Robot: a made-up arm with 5 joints.
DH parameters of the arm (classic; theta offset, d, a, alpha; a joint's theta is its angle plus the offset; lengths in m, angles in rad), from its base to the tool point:
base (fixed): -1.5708 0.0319 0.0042 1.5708
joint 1: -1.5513 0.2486 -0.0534 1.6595
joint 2: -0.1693 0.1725 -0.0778 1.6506
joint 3: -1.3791 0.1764 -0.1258 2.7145
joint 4: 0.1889 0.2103 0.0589 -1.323
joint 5: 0.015 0 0.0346 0
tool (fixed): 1.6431 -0.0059 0 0
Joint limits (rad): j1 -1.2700..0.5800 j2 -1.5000..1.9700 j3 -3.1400..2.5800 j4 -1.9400..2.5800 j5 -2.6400..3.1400
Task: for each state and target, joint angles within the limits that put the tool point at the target. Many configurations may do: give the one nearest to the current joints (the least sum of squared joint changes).
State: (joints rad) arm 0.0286 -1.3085 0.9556 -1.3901 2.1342
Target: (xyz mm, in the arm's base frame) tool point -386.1 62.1 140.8
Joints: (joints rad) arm -0.3445 -1.1502 1.8299 -1.1028 2.1965
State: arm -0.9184 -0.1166 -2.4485 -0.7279 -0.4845
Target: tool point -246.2 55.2 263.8
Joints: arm -1.1041 -0.0746 -2.2819 -0.1530 -0.2255
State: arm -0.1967 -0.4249 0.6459 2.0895 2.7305
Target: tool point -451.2 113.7 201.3
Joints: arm -0.0855 -0.9306 1.1057 2.0184 2.8395
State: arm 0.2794 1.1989 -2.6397 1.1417 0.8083
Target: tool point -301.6 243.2 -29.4
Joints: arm 0.1368 1.4099 -2.2777 1.2223 0.6785
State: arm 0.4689 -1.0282 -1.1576 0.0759 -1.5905
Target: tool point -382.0 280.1 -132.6
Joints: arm 0.5800 -1.5000 -0.7021 0.8392 -1.4268
